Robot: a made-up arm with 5 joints.
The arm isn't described. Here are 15 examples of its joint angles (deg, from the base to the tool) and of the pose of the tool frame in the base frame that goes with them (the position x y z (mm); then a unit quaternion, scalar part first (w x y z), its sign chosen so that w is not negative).
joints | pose
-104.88 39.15 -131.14 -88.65 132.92 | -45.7 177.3 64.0 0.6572 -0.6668 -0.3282 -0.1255
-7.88 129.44 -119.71 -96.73 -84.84 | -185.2 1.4 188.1 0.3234 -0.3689 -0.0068 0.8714
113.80 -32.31 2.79 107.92 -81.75 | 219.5 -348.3 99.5 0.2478 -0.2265 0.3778 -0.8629
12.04 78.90 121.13 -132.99 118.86 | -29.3 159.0 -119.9 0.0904 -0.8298 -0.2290 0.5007
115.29 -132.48 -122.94 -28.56 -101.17 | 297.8 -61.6 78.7 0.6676 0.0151 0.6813 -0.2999
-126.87 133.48 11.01 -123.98 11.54 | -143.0 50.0 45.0 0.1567 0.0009 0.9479 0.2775
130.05 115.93 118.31 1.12 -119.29 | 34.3 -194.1 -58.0 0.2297 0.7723 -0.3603 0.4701
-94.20 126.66 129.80 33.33 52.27 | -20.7 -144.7 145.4 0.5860 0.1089 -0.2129 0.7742
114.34 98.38 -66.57 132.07 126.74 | 26.5 290.5 39.7 0.4256 -0.1593 0.3565 0.8163
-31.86 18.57 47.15 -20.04 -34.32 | 103.5 44.9 152.8 0.9154 0.1123 -0.0797 -0.3781
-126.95 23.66 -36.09 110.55 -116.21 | -19.9 273.7 -286.1 0.4606 -0.7876 0.3560 0.2019
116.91 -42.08 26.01 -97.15 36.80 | 127.9 -6.2 65.0 0.9882 -0.0886 0.1175 0.0415
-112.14 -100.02 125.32 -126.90 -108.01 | 360.1 49.5 -35.3 0.0121 -0.9030 -0.1847 -0.3878
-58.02 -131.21 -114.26 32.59 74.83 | 22.6 19.4 50.3 0.2422 0.3204 0.8954 0.1924
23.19 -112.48 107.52 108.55 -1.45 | 10.9 -87.5 320.8 0.7546 0.6532 0.0571 0.0264
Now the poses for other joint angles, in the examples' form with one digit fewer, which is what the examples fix.
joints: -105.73 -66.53 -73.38 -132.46 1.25
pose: 34 -126 108 0.033 0.588 -0.304 0.749
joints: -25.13 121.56 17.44 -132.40 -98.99
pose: 133 -294 327 0.707 0.310 0.047 -0.634
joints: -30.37 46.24 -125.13 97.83 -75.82
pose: -216 75 -244 0.112 -0.745 0.550 0.360
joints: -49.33 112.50 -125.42 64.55 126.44
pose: -117 -76 68 0.684 0.047 -0.531 -0.499
